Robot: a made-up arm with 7 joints.
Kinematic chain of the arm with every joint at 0, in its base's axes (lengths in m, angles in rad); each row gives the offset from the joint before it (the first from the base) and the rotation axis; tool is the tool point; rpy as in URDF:
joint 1: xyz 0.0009 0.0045 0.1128 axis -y
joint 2: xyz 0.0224 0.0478 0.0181 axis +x
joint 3: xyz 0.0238 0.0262 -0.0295 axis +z
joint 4: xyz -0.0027 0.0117 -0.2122 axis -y
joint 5: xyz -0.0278 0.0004 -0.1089 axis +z
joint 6: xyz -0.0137 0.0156 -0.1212 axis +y
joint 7: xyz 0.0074 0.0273 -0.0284 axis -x
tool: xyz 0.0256 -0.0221 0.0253 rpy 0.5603 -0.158 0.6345
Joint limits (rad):
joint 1: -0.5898..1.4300
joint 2: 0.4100..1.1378
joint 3: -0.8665..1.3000
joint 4: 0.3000..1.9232
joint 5: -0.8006..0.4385
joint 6: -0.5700..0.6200
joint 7: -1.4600..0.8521
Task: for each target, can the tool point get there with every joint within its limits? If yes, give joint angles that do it. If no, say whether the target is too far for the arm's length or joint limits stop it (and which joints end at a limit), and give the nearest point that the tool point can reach.
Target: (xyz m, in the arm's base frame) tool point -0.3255 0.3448 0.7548
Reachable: no: too far | nearest point -0.0903 0.3089 0.3927 | short by 0.433 m
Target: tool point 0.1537 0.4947 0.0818
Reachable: yes | joints 0.7130 0.9913 0.9295 0.5069 -0.3188 -0.2194 -0.3066
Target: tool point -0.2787 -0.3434 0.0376
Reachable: no: joint limits stop it (at a limit: joint 1, joint 2, joint 3, joint 4, joint 5, joint 6, joint 7) | nearest point 0.0621 -0.0306 -0.1392 | short by 0.495 m
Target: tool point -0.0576 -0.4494 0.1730
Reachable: no: joint limits stop it (at a limit: joint 1, joint 2, joint 3, joint 4, joint 5, joint 7) | nearest point 0.2035 -0.0340 0.2832 | short by 0.503 m
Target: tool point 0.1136 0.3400 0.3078
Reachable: yes | joints 1.1725 0.6770 0.5484 1.7551 0.2301 0.5244 0.5328
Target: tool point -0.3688 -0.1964 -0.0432
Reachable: no: joint limits stop it (at a limit: joint 1, joint 2, joint 3, joint 5, joint 6) | nearest point 0.0318 -0.0094 -0.1950 | short by 0.467 m
